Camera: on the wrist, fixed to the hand. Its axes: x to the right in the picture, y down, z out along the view.
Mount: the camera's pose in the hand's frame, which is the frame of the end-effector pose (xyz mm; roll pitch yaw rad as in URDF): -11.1 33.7 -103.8 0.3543 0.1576 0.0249
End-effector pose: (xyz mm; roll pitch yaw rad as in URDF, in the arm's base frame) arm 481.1 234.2 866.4 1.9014 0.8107 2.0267
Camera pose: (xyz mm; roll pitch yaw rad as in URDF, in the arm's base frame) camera 385.2 231.6 919.6 2.3855 0.7267 2.2158
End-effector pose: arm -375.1 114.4 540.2 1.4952 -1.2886 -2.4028
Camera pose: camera -283.1 54.7 536.7 1.3278 -1.2590 -1.8604
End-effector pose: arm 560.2 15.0 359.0 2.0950 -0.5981 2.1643
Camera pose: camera 530.4 -71.3 419.8 2.3501 -0.6925 2.3255
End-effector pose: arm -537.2 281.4 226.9 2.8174 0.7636 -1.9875
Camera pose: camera -563.5 219.3 313.4 -3.0928 0.6060 -1.9550
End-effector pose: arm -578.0 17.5 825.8 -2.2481 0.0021 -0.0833
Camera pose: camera -597.5 -83.2 864.6 -1.8906 -0.0772 -0.2219
